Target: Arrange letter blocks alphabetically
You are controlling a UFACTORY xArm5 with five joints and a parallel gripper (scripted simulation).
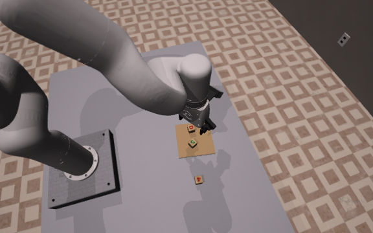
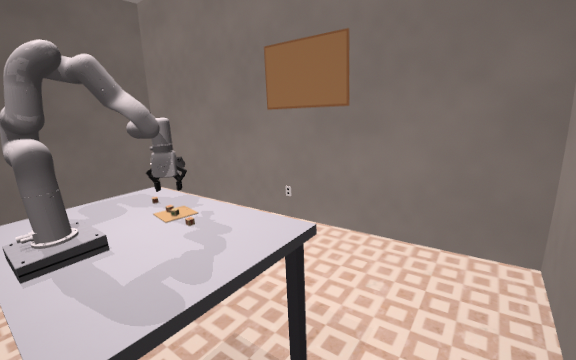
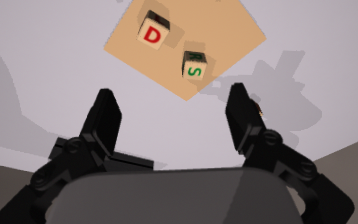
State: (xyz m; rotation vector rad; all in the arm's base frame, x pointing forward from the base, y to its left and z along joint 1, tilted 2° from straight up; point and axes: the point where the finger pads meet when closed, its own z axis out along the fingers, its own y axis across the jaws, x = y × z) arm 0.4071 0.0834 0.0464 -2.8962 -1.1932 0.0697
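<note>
My gripper is now 10 mm short of the tan mat, 10 mm to the left of it and 110 mm above it. Round my hand: wooden letter block (20 mm to the left, 100 mm below).
</note>
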